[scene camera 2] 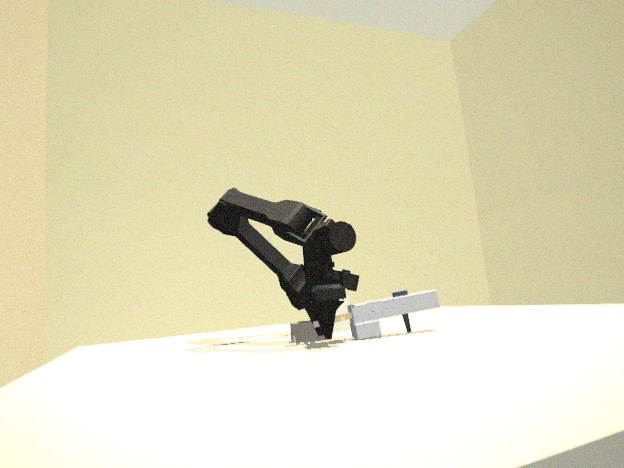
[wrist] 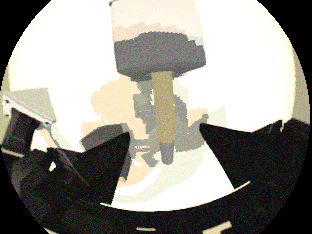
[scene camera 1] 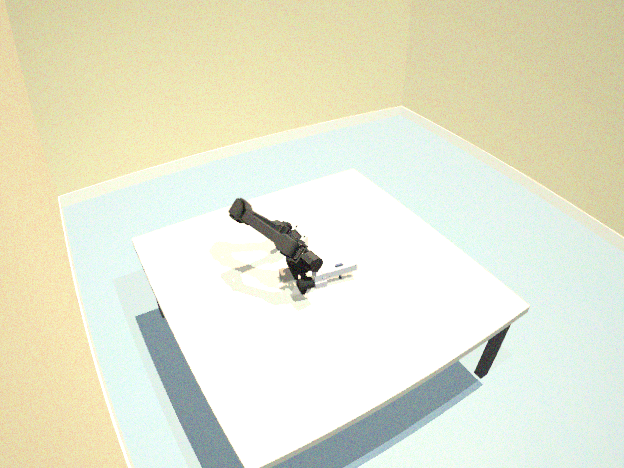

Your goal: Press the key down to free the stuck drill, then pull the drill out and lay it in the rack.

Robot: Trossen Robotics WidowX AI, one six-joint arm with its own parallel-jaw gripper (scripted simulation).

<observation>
My gripper [scene camera 2: 324, 337] is open and holds nothing. I also see a tan drill [wrist: 162, 81] and a grey sleeve [scene camera 2: 365, 323].
My gripper also shows in the wrist view [wrist: 165, 131].
</observation>
